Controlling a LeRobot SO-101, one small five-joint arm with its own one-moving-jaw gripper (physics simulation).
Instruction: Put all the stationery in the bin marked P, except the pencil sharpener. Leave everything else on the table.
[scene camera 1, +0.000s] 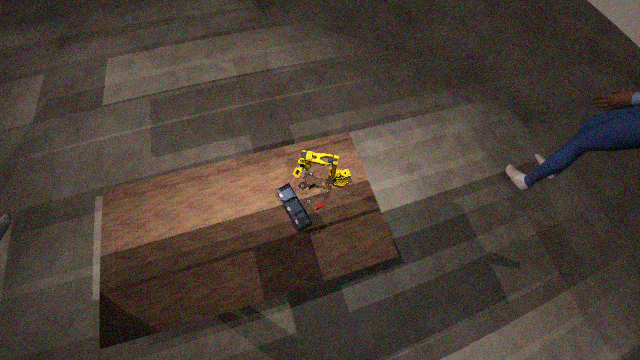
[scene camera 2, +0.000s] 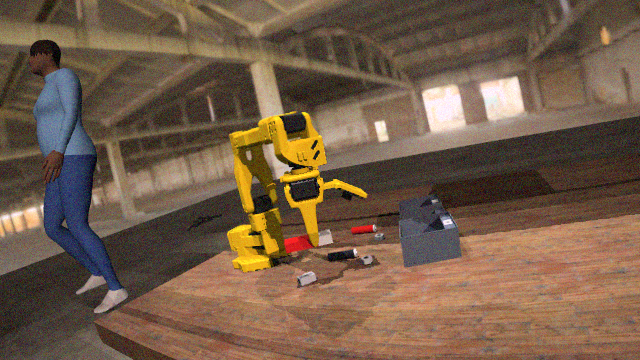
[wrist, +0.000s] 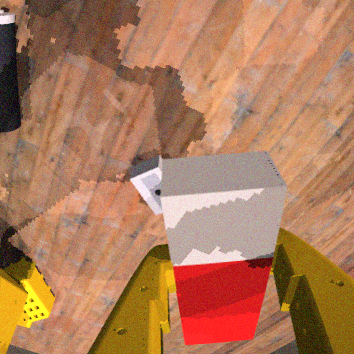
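Pixels of known places: hand, tool point: (scene camera 1: 306, 170) (scene camera 2: 313, 236) (wrist: 173, 261); arm's base, link origin: (scene camera 1: 336, 179) (scene camera 2: 270, 260).
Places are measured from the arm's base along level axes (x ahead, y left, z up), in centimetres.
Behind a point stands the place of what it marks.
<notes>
My gripper (scene camera 2: 314, 242) (wrist: 222, 242) is shut on a block-shaped red and white eraser (scene camera 2: 297, 244) @(x 15.4, y -10.8, z 7.2 cm) (wrist: 225, 220) @(x 18.2, y -7.6, z 7.6 cm), its jaws pressing on both sides. The eraser is held above the table, its white end pointing away from the wrist camera. A small grey pencil sharpener (scene camera 2: 306, 279) @(x 13.8, y -8.7, z 0.7 cm) (wrist: 149, 189) @(x 13.4, y -7.7, z 1.1 cm) lies on the table, partly hidden behind the eraser in the wrist view. A dark grey bin block (scene camera 1: 301, 227) @(x 27.3, y 21.9, z 2.8 cm) (scene camera 2: 431, 247) @(x 31.6, y -2.7, z 2.4 cm) with three compartments stands beyond the arm. It has small white labels, but their letters are too small to read, so I cannot tell which is P.
A black battery (scene camera 1: 312, 187) @(x 15.8, y 1.2, z 1.2 cm) (scene camera 2: 342, 255) @(x 15.9, y -0.2, z 0.9 cm) (wrist: 9, 75) @(x 15.8, y -0.2, z 1.0 cm) and a metal nut (scene camera 2: 367, 259) @(x 21.1, y -2.0, z 0.8 cm) lie between arm and bins. A red battery (scene camera 1: 319, 206) @(x 14.6, y 13.2, z 1.2 cm) (scene camera 2: 363, 229) @(x 14.8, y 12.5, z 1.0 cm) and another nut (scene camera 1: 308, 201) @(x 19.7, y 8.7, z 0.9 cm) (scene camera 2: 379, 236) @(x 19.8, y 8.0, z 0.8 cm) lie farther back in scene view 2. The wooden table (scene camera 1: 200, 200) @(x 78.1, y -8.5, z 0.0 cm) (scene camera 2: 500, 300) @(x 41.0, y -13.7, z 0.0 cm) carries everything.
</notes>
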